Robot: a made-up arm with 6 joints.
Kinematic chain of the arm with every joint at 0, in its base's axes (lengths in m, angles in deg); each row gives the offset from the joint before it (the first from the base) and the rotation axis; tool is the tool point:
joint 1: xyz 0 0 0.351 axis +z
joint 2: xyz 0 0 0 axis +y
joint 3: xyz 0 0 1.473 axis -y
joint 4: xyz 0 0 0 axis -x
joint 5: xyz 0.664 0 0 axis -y
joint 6: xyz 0 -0.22 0 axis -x
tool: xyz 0 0 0
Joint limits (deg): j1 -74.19..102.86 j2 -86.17..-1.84 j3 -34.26..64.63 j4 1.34..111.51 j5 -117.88..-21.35 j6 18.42..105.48
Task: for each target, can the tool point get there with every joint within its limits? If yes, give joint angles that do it. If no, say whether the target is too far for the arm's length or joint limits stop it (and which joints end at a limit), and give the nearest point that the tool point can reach.
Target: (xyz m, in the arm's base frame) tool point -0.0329 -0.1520 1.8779
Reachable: yes | joints 30.17 -30.40 -24.36 58.52 -65.89 68.31
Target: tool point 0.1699 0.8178 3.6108
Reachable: no: too far | nearest point -0.0529 0.4830 2.4602 | short by 1.219 m
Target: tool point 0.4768 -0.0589 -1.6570
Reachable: no: joint limits stop it (at a limit: joint 1, joint 2, joint 3, joint 4) | nearest point 0.4513 -0.9885 0.9752 | short by 2.792 m
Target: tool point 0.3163 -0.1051 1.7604
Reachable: yes | joints 20.39 -16.07 -22.58 18.46 -49.64 97.76
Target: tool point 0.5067 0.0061 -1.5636
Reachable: no: joint limits stop it (at a limit: joint 1, joint 2, joint 3, joint 4) | nearest point 0.4513 -0.9885 0.9752 | short by 2.727 m
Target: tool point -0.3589 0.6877 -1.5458
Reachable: no: joint limits stop it (at a limit: joint 2, joint 3) | nearest point -0.9978 1.9119 0.5813 | short by 2.536 m
